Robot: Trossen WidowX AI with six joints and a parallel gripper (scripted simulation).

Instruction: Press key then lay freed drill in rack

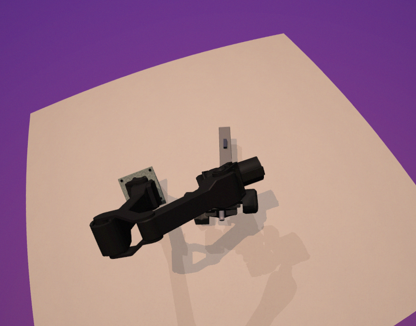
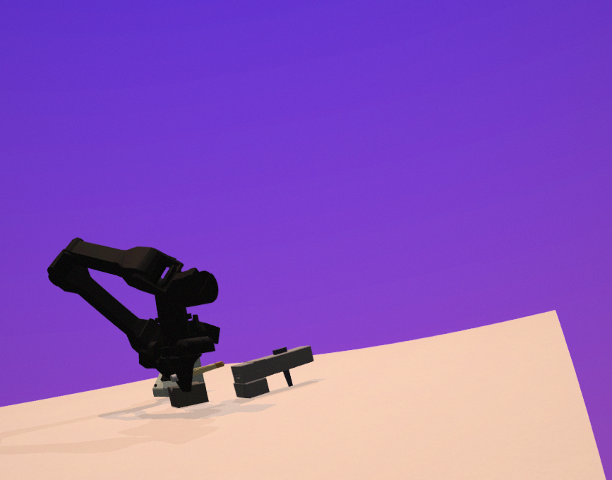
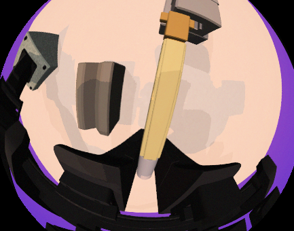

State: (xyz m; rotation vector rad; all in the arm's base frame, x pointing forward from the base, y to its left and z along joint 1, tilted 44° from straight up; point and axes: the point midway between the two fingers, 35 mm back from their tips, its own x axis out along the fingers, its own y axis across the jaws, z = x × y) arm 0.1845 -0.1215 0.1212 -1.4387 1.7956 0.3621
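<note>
Right now the drill is 40 mm above my gripper tip, 30 mm to the left of it and 20 mm ahead of it. Round my gripper tip: rack block: 50 mm to the left, 40 mm behind, 20 mm below; then housing: 170 mm to the left, 90 mm ahead, 10 mm above; then key: 200 mm to the left, 110 mm ahead, 20 mm above.
</note>
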